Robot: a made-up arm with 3 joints. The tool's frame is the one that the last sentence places. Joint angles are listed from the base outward.
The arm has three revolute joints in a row. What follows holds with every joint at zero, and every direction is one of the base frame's. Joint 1 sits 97.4 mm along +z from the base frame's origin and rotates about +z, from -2.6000 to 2.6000 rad. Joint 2 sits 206.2 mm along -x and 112.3 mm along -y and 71.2 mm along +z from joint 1 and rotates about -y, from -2.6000 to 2.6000 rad. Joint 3 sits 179.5 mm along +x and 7.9 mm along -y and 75.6 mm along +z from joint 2 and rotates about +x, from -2.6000 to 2.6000 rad. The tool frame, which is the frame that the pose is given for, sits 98.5 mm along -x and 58.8 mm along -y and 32.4 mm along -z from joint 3; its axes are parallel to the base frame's.
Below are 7 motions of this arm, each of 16 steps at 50 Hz.
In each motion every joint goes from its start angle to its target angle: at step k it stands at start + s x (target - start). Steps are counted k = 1, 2, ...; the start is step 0. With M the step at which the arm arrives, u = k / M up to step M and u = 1 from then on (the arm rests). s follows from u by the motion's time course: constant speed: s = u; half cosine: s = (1 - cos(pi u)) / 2; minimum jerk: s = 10 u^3 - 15 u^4 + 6 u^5.
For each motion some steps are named. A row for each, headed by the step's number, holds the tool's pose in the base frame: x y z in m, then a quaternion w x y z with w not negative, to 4 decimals.
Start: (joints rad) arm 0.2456 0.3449 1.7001
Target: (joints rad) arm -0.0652 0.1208 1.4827
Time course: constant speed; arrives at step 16
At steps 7, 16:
7: -0.1219 -0.0997 0.2058 0.6837 0.7172 -0.0463 0.1262
16: -0.1333 -0.0846 0.1924 0.7372 0.6722 -0.0665 0.0167

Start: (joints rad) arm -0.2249 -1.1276 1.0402
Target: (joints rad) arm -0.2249 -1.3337 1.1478
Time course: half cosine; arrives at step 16
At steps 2, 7, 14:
2: -0.1874 -0.0820 0.0987 0.6961 0.4701 0.4159 -0.3485
7: -0.1920 -0.0783 0.0958 0.6672 0.4761 0.4369 -0.3706
14: -0.1993 -0.0724 0.0921 0.6212 0.4819 0.4664 -0.4053

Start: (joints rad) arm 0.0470 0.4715 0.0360
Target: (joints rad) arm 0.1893 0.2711 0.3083
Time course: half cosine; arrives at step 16
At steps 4, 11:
4: -0.1373 -0.1861 0.2384 0.9741 0.0444 -0.2177 0.0414
11: -0.1101 -0.1889 0.2220 0.9754 0.1339 -0.1459 0.0965

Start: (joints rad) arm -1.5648 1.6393 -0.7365
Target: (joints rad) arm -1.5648 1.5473 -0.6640
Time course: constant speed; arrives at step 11
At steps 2, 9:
2: -0.1875 0.2994 0.2448 0.2759 -0.6510 -0.3093 -0.6360
9: -0.1881 0.2917 0.2502 0.3096 -0.6357 -0.3053 -0.6378

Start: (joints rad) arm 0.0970 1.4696 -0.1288
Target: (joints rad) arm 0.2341 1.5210 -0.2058
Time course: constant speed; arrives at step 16
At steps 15, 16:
15: -0.2097 -0.2372 0.2524 0.7251 0.0047 -0.6885 0.0126
16: -0.2082 -0.2392 0.2523 0.7240 0.0062 -0.6896 0.0138

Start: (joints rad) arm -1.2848 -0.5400 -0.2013
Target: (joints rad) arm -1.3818 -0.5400 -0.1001
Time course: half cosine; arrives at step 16
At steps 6, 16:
6: -0.2053 0.0591 0.1729 0.7740 0.0976 0.2604 -0.5688
16: -0.1996 0.0752 0.1692 0.7503 0.1326 0.2360 -0.6031

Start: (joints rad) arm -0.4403 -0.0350 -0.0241
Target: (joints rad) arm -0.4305 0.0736 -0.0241
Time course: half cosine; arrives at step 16
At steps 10, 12, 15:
10: -0.1908 -0.1098 0.2164 0.9763 -0.0161 -0.0170 -0.2152
12: -0.1914 -0.1097 0.2178 0.9762 -0.0179 -0.0256 -0.2145
15: -0.1919 -0.1097 0.2190 0.9761 -0.0195 -0.0329 -0.2139

